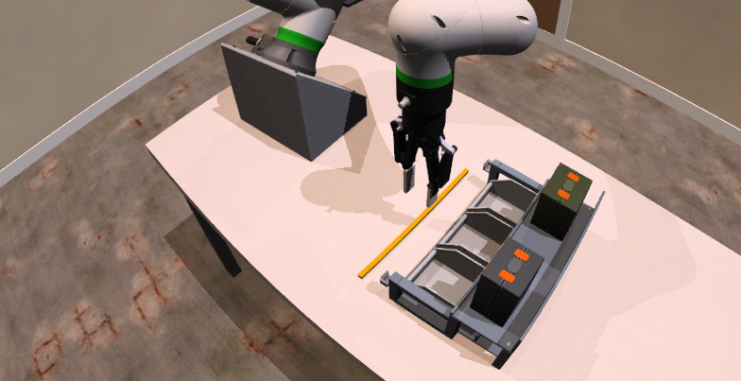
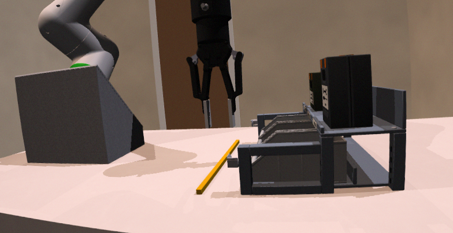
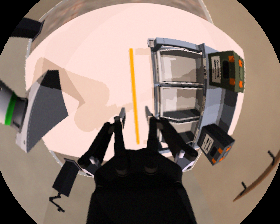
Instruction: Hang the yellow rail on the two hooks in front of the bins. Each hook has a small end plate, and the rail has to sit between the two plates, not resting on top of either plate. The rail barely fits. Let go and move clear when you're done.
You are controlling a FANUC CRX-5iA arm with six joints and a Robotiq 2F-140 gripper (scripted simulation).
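My gripper is now 11 cm above the yellow rail.
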